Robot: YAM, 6 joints.
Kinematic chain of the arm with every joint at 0, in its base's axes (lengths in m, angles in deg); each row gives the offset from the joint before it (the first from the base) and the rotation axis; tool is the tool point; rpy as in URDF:
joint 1: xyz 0 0 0.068 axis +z
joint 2: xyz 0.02 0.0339 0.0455 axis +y
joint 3: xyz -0.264 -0.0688 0 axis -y
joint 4: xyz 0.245 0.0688 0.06 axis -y
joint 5: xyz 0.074 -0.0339 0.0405 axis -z
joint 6: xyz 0.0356 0 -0.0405 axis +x
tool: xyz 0 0 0 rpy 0 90 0
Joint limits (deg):
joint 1: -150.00..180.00
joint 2: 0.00..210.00
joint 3: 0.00..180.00
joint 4: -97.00..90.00
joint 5: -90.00..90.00
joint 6: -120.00..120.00
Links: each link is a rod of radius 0.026 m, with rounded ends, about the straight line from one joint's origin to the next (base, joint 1, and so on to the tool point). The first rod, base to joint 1, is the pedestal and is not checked.
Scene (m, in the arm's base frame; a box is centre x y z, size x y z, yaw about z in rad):
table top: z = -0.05
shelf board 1: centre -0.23 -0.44 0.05 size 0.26 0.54 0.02 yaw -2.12
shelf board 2: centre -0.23 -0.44 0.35 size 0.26 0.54 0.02 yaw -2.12
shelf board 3: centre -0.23 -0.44 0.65 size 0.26 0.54 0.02 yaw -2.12
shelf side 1: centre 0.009 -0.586 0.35 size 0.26 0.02 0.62 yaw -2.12
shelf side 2: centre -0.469 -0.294 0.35 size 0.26 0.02 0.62 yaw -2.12
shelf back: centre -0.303 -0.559 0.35 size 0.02 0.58 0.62 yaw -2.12
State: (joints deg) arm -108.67 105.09 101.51 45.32 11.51 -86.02
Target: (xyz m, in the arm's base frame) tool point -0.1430 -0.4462 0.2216
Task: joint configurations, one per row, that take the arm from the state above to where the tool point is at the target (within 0.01 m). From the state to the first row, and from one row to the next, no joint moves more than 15 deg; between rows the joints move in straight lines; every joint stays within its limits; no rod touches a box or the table.
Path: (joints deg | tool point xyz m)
1: -106.21 94.32 90.79 45.81 11.80 -86.02 | -0.1099 -0.3520 0.4948
2: -103.74 83.56 80.07 46.30 12.09 -86.02 | -0.0829 -0.3075 0.4948
3: -101.28 72.79 69.34 46.79 12.38 -86.02 | -0.0601 -0.2625 0.4855
4: -99.33 73.01 55.88 43.18 12.58 -86.02 | -0.0550 -0.2872 0.3989
5: -97.38 73.23 42.42 39.58 12.77 -86.02 | -0.0454 -0.2890 0.3089
6: -95.43 73.45 28.96 35.98 12.97 -86.02 | -0.0334 -0.2672 0.2216
7: -98.29 84.28 40.26 36.88 12.72 -86.02 | -0.0538 -0.3150 0.2356
8: -101.15 95.11 51.55 37.78 12.47 -86.02 | -0.0792 -0.3621 0.2401
9: -104.01 105.95 62.85 38.69 12.22 -86.02 | -0.1092 -0.4066 0.2354
10: -106.87 116.78 74.14 39.59 11.98 -86.02 | -0.1430 -0.4462 0.2216

